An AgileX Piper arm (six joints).
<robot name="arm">
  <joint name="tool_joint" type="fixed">
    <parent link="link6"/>
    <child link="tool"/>
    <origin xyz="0 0 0" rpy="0 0 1.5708"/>
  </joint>
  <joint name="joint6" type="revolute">
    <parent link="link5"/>
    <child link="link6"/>
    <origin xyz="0.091 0 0" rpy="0 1.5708 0"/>
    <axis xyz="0 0 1"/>
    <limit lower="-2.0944" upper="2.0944"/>
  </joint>
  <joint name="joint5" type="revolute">
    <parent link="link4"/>
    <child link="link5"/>
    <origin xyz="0 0 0" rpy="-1.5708 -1.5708 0"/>
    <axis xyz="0 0 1"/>
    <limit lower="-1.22" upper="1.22"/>
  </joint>
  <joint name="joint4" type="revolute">
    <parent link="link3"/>
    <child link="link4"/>
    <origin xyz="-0.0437 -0.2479 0" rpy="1.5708 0 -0.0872"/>
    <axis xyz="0 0 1"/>
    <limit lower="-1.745" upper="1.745"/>
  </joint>
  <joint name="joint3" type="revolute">
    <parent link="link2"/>
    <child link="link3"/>
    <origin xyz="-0.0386 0.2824 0" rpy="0 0 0"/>
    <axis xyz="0 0 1"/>
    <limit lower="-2.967" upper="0"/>
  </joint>
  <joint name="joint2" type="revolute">
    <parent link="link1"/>
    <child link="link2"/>
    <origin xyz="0 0 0" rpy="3.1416 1.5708 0"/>
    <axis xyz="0 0 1"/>
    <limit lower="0" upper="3.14"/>
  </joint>
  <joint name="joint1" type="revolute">
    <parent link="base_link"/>
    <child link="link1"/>
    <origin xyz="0 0 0.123" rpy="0 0 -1.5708"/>
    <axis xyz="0 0 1"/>
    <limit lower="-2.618" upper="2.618"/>
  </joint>
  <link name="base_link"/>
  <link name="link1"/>
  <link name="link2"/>
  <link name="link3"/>
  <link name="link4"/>
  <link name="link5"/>
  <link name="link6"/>
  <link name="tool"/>
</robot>
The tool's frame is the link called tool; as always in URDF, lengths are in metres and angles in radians.
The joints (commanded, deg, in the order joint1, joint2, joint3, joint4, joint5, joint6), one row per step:
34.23, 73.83, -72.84, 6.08, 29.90, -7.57
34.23, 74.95, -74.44, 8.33, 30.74, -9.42
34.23, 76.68, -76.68, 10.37, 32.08, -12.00
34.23, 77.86, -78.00, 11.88, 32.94, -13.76
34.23, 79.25, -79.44, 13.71, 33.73, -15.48
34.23, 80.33, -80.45, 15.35, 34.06, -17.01
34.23, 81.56, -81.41, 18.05, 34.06, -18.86
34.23, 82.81, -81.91, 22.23, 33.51, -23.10
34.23, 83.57, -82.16, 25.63, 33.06, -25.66
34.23, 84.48, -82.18, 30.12, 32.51, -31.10
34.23, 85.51, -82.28, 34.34, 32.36, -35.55
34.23, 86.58, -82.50, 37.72, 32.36, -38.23
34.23, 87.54, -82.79, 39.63, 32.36, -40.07
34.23, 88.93, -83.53, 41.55, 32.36, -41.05
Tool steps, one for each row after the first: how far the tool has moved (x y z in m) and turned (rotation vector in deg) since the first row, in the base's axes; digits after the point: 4 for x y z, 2 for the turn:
0.0030, 0.0044, 0.0026, 0.34, 0.52, 1.08
0.0081, 0.0102, 0.0048, -0.23, 0.86, 2.60
0.0116, 0.0144, 0.0052, -0.59, 1.25, 3.69
0.0157, 0.0194, 0.0052, -0.62, 1.84, 4.82
0.0191, 0.0235, 0.0050, -0.49, 2.13, 5.76
0.0228, 0.0288, 0.0042, 0.43, 2.66, 6.87
0.0264, 0.0352, 0.0019, 1.10, 2.43, 8.96
0.0284, 0.0395, 0.0007, 2.34, 2.62, 10.16
0.0306, 0.0447, -0.0020, 2.57, 1.71, 12.53
0.0332, 0.0500, -0.0055, 3.11, 1.52, 14.50
0.0361, 0.0548, -0.0090, 4.06, 2.06, 15.68
0.0392, 0.0584, -0.0123, 4.34, 2.29, 16.45
0.0440, 0.0632, -0.0156, 5.18, 3.07, 16.83

